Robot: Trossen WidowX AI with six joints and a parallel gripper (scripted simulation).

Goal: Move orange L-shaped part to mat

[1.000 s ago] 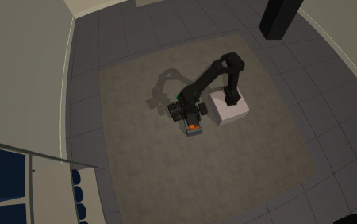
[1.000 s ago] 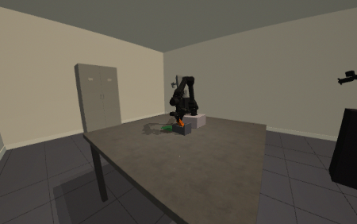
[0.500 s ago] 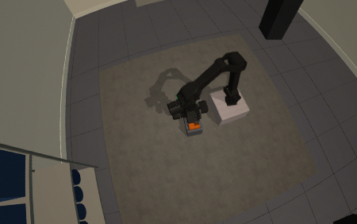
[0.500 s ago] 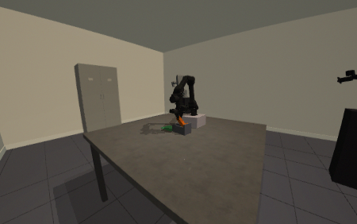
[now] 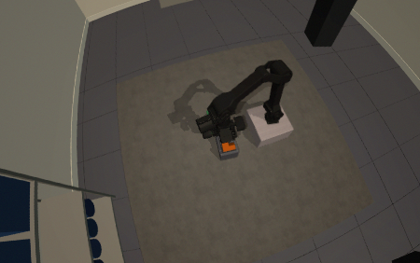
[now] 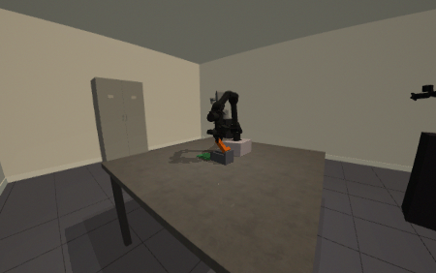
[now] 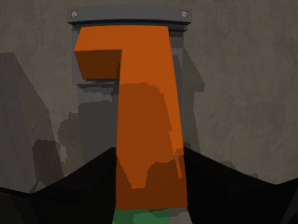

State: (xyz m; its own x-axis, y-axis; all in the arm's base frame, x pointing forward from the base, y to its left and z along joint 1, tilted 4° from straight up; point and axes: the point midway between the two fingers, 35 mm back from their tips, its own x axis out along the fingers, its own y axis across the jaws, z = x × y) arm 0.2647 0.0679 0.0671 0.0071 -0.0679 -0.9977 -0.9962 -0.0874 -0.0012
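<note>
Now: gripper tip 14 cm to the left of the green mat and 15 cm above it. From my gripper tip the other things lie so: orange L-shaped part 2 cm behind, 3 cm to the left, 3 cm below.
</note>
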